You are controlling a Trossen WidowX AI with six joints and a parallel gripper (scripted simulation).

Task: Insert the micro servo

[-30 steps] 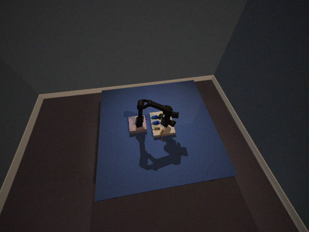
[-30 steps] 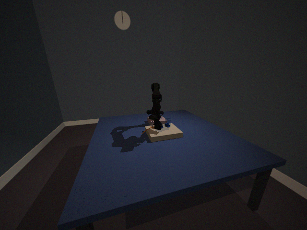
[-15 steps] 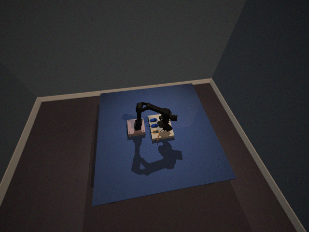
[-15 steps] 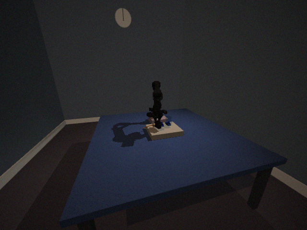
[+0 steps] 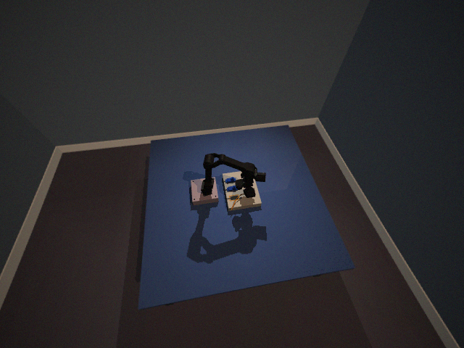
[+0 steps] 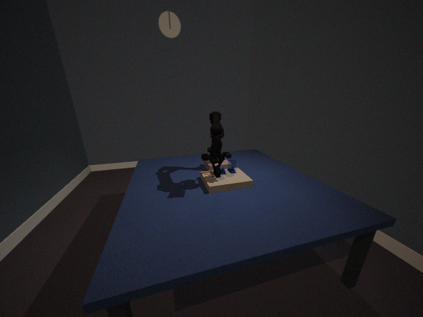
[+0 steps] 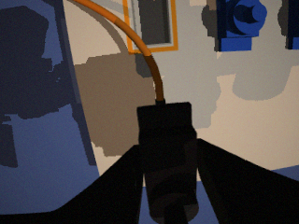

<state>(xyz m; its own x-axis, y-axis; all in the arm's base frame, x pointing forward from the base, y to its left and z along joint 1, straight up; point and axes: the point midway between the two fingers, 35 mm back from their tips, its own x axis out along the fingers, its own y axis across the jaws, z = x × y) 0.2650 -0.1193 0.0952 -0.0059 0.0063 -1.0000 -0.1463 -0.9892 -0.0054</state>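
Now: gripper tip 3 cm short of the beige deck, 7 cm to the right of it and 10 cm above it.
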